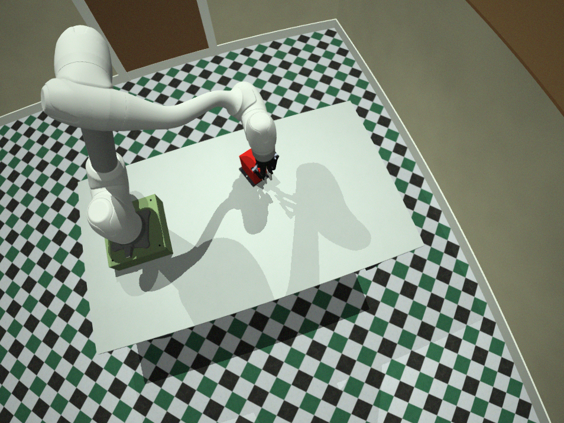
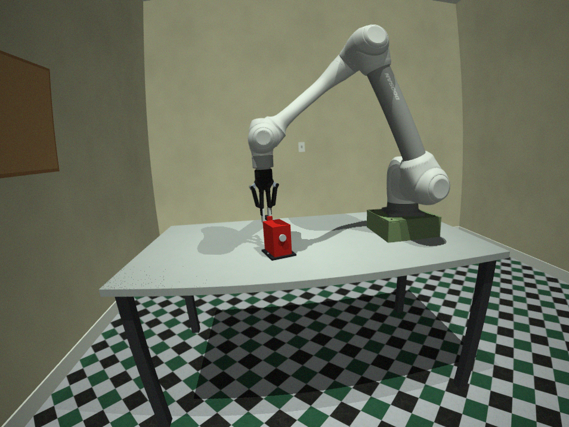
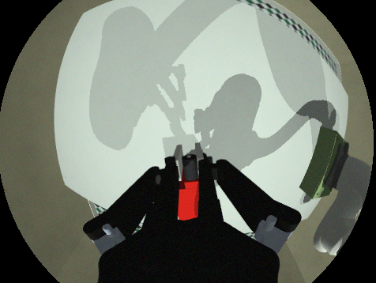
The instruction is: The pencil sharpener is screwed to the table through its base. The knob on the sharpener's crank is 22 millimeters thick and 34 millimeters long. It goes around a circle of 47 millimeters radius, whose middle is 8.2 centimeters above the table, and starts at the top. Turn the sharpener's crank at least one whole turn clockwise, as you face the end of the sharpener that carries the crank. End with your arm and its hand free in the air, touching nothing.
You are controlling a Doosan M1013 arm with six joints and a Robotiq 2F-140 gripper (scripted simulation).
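Right now the dark crank knob is 1 cm behind my hand, 1 cm to the left of it and 1 cm below it.
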